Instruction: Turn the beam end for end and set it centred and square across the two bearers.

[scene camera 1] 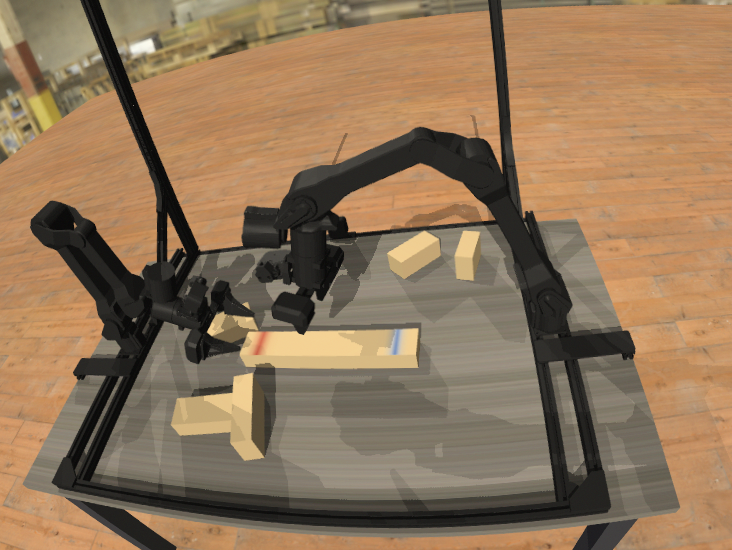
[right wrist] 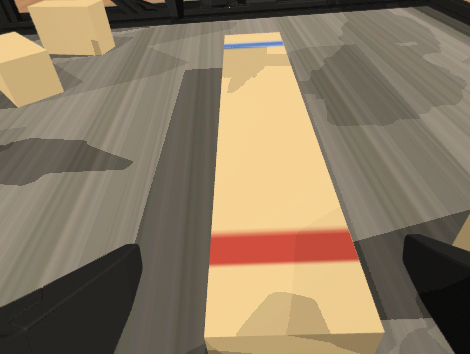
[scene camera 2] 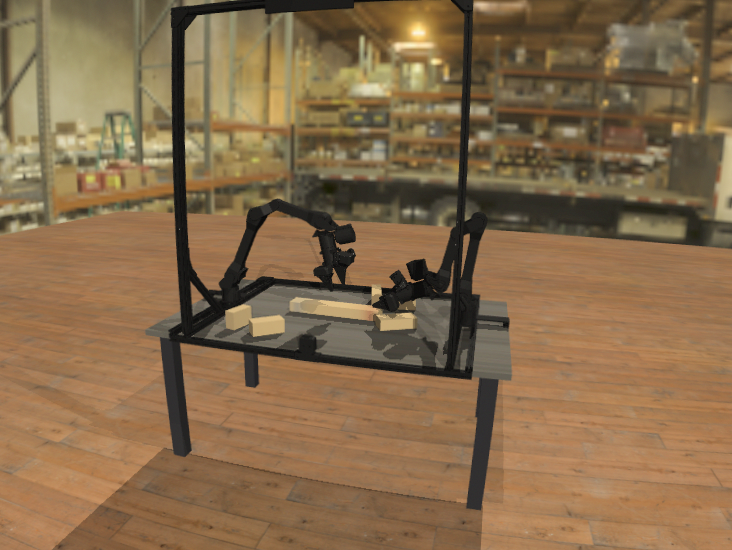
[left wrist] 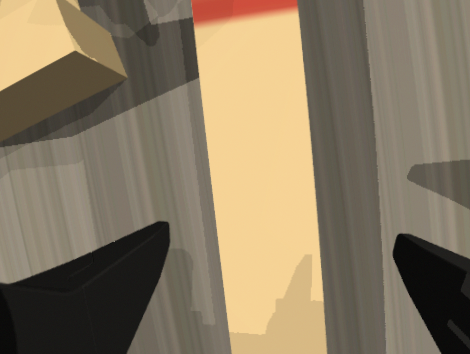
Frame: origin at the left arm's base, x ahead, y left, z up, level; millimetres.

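Seen in the pictures: left gripper, fingertip midpoint: (scene camera 1: 311, 316) (right wrist: 251, 13) (scene camera 2: 337, 287) (left wrist: 281, 238); right gripper, fingertip midpoint: (scene camera 1: 247, 331) (right wrist: 269, 251) (scene camera 2: 375, 302); left arm's base at its link origin: (scene camera 1: 548, 322) (right wrist: 218, 3) (scene camera 2: 230, 300); right arm's base at its link origin: (scene camera 1: 134, 344) (scene camera 2: 466, 323).
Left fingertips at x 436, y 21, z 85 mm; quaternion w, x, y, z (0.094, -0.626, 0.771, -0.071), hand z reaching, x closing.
Pixels of each thing's top centre, then the offset from my left fingertips to it.
- pale wooden beam at its top centre: (left wrist: 266, 224) (right wrist: 261, 103) (scene camera 1: 325, 343) (scene camera 2: 335, 304) dx -11, dy +7, dz -66 mm
- block at its top centre: (scene camera 1: 222, 321) (scene camera 2: 396, 316) dx +235, dy -67, dz -66 mm
The pale wooden beam (scene camera 1: 331, 347) (scene camera 2: 331, 308) (left wrist: 260, 150) (right wrist: 265, 150) lies low and level across the middle of the table, its red band towards the left of scene camera 1 and its blue band towards the right. It looks flat on the table. My left gripper (scene camera 1: 312, 315) (scene camera 2: 337, 286) (left wrist: 281, 238) is open and empty above the beam, one finger to each side in its wrist view. My right gripper (scene camera 1: 246, 333) (right wrist: 269, 251) is open and empty by the red-banded end. Which blocks are the bearers I cannot tell; two blocks (scene camera 1: 204, 415) (scene camera 1: 248, 408) meet in a T at front left.
Another block (scene camera 1: 231, 328) (scene camera 2: 395, 321) lies beside the right gripper, partly hidden by it in scene camera 1. Two blocks (scene camera 1: 414, 254) (scene camera 1: 467, 254) lie at the back right of scene camera 1. A black frame (scene camera 1: 331, 513) runs around the table.
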